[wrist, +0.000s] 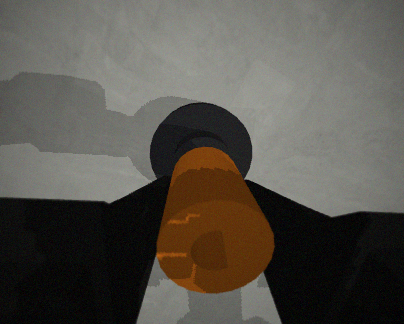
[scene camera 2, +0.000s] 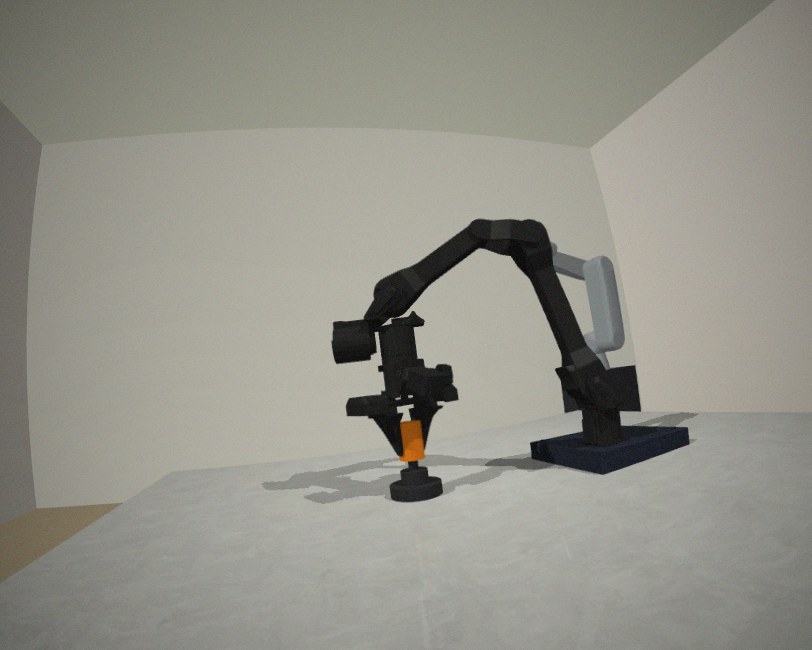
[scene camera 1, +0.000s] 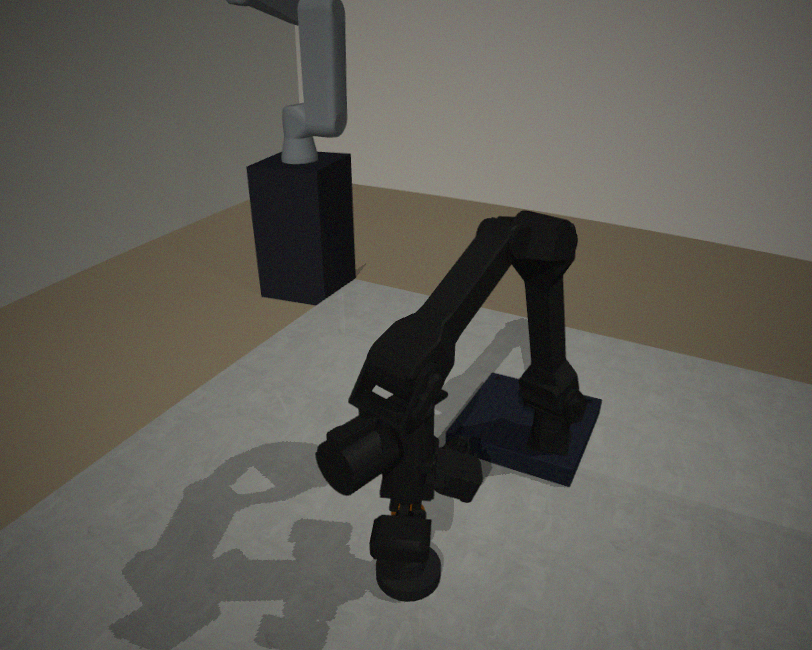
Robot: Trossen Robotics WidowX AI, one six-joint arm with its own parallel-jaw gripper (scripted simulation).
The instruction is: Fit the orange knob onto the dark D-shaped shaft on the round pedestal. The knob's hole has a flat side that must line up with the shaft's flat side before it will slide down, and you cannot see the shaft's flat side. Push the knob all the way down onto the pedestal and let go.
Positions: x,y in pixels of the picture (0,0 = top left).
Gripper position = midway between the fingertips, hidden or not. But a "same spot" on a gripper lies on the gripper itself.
my gripper: wrist; scene camera 2; scene camera 1 407,540
same spot on my gripper: (wrist: pixel 69 254) = (scene camera 2: pixel 429 407)
same spot on pedestal: (wrist: pixel 195 125) = (scene camera 1: pixel 428 562)
